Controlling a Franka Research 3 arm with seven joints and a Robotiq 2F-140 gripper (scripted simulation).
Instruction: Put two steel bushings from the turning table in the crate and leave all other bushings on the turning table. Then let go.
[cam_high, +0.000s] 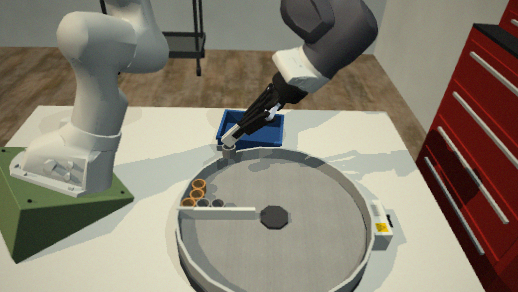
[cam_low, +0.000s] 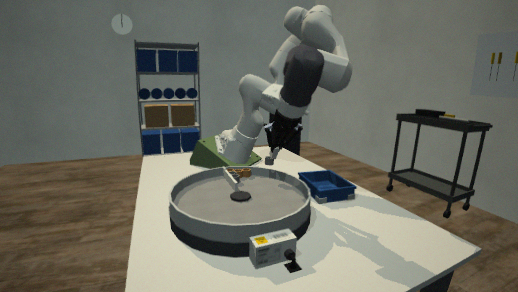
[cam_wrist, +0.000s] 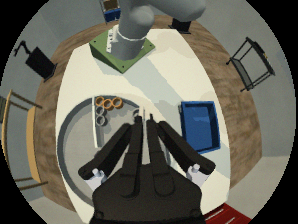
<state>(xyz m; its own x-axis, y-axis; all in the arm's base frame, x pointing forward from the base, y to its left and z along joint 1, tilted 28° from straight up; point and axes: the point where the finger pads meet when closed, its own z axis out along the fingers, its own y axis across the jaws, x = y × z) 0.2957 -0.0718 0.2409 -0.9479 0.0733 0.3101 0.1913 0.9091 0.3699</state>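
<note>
My hand is 19 cm to the right of the blue crate, 14 cm above it and 6 cm short of it. From my hand the other things lie so: turning table 16 cm to the right, 11 cm below, 8 cm ahead.
</note>
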